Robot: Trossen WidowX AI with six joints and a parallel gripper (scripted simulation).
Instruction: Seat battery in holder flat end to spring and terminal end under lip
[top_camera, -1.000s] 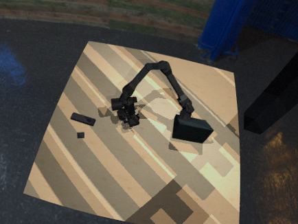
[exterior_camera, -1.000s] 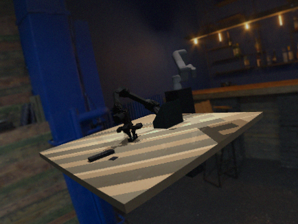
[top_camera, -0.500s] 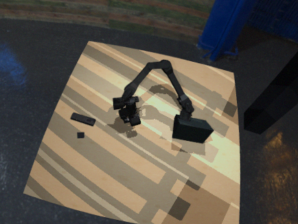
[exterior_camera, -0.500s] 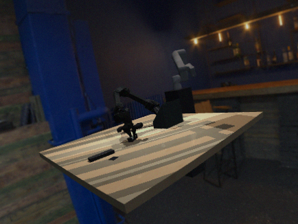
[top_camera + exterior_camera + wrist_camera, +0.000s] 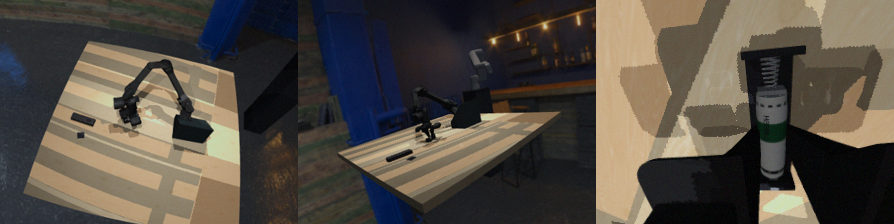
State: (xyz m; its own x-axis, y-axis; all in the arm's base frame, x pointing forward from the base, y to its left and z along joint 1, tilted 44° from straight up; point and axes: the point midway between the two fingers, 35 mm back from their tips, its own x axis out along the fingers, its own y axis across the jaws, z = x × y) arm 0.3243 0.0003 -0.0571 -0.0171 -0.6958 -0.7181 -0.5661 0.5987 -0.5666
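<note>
The white battery is 10 mm above my gripper tip. The rest, counted from my gripper tip: black remote (300 mm ahead, 110 mm to the left, 10 mm above); black battery door (280 mm ahead, 220 mm to the left, 10 mm below).
</note>
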